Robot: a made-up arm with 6 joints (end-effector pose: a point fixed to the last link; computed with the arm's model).
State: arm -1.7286 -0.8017 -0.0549 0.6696 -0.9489 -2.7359
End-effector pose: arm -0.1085 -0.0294 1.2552 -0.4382 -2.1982 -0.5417
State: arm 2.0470 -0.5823 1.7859 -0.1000 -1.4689 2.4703
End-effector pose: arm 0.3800 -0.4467 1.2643 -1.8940 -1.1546 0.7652
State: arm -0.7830 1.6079 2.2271 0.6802 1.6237 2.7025
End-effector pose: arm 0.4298 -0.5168 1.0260 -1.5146 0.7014 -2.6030
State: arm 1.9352 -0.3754 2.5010 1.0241 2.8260 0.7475
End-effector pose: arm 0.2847 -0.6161 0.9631 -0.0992 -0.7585 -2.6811
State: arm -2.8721 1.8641 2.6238 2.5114 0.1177 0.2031
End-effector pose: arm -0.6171 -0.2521 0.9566 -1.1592 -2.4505 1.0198
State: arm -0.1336 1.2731 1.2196 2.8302 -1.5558 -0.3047
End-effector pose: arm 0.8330 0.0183 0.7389 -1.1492 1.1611 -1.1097
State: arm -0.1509 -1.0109 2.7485 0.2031 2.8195 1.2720
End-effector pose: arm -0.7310 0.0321 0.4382 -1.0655 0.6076 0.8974
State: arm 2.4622 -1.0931 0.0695 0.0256 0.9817 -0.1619
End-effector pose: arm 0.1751 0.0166 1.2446 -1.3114 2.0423 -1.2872
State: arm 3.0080 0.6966 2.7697 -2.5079 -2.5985 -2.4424
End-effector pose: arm 0.0020 -0.0870 1.3934 1.1539 -1.1263 -1.1323
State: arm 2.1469 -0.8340 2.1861 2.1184 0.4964 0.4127
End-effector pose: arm 0.3895 -0.7205 0.8175 -0.1853 -0.6780 0.0277
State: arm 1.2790 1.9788 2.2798 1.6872 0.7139 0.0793
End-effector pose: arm 0.1794 0.7759 0.7665 -2.4198 -0.9220 1.6654
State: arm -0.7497 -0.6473 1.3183 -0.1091 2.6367 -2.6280
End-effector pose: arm -0.4094 0.2255 1.3469 1.3175 -1.0781 -1.4838
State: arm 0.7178 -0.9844 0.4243 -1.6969 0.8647 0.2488
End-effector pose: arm -0.0744 -0.0588 1.2903 1.3135 -2.3203 1.1980
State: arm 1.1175 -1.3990 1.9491 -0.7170 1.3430 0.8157
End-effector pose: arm -0.3041 -0.8202 0.5960 -1.0568 2.2564 1.3404
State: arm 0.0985 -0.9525 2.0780 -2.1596 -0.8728 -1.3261
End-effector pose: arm -0.8518 -0.0028 0.9662 0.1040 -0.5615 -2.4318
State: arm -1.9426 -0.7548 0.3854 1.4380 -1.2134 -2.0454
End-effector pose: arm 0.0443 0.1653 1.3909 -1.2314 -1.1121 -1.2605
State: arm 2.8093 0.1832 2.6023 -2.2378 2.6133 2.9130
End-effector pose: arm 0.2670 -0.1367 1.3879 -0.7239 -0.9850 -2.4620
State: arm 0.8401 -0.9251 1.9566 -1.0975 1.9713 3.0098
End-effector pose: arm -0.4655 -0.6179 1.0403 1.3234 -0.8778 0.3453
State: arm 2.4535 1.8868 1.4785 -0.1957 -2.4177 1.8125
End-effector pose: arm -0.5148 0.5947 0.3205 0.7812 -0.7913 0.3221
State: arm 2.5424 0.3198 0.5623 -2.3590 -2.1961 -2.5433
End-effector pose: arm -0.5430 0.2760 0.9694 -0.7938 2.7586 -0.6887
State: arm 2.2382 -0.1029 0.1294 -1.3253 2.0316 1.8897
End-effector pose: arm -0.2416 0.4195 0.9524 -0.1081 -0.0128 1.4900
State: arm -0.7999 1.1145 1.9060 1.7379 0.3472 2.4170
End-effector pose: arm 0.4159 -0.3553 1.2605 0.8226 -1.6877 1.3300
